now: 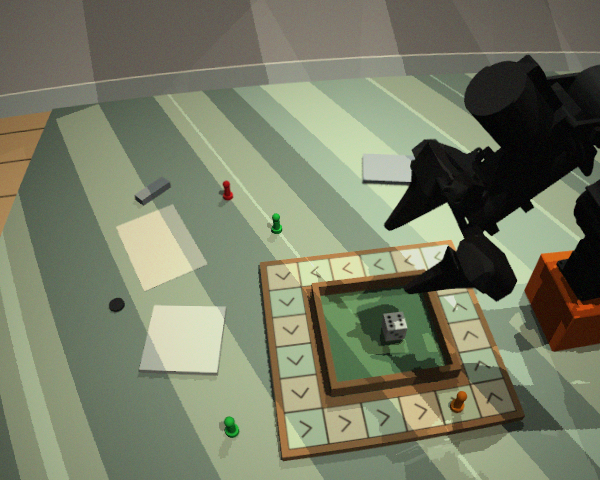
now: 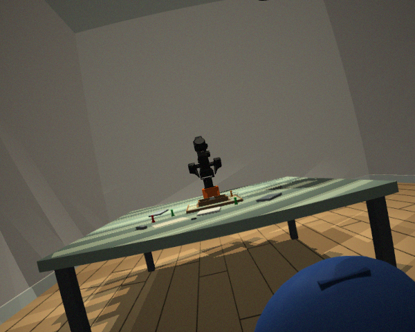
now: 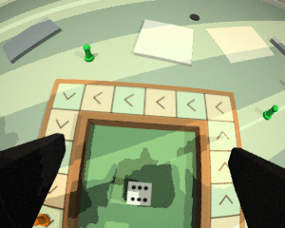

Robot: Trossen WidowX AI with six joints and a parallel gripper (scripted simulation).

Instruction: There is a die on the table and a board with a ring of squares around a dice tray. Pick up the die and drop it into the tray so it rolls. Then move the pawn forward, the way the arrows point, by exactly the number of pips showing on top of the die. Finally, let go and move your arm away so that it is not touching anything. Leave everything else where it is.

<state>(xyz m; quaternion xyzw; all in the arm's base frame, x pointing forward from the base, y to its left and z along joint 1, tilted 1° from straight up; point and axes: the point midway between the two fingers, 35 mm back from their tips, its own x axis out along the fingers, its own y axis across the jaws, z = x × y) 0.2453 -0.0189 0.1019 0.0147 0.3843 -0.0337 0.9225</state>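
Right now the orange pawn is 130 mm below my gripper tip, 120 mm to the left of it and 60 mm behind it. Round my gripper tip: grey slab (310 mm to the right, 160 mm below, 140 mm behind); white die (130 mm below, 10 mm behind); green dice tray (150 mm below).
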